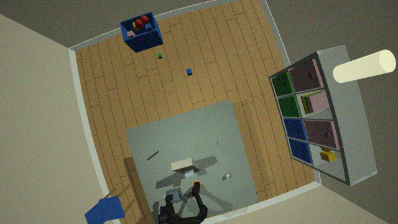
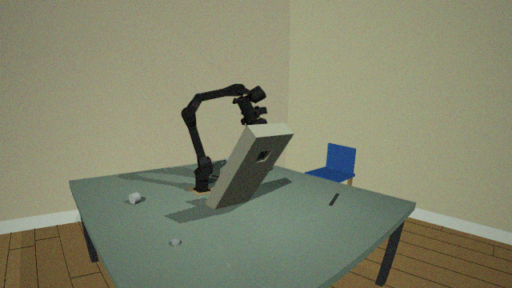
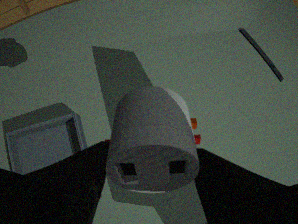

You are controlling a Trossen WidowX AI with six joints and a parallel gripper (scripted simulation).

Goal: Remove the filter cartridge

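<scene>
Right now the grey square tray is 230 mm below my gripper tip, 160 mm behind it and 10 mm to the left of it. The rest, counted from my gripper tip: small grey lump (640 mm to the right, 220 mm below, 70 mm behind); then round filter cartridge (right at my gripper tip).
</scene>
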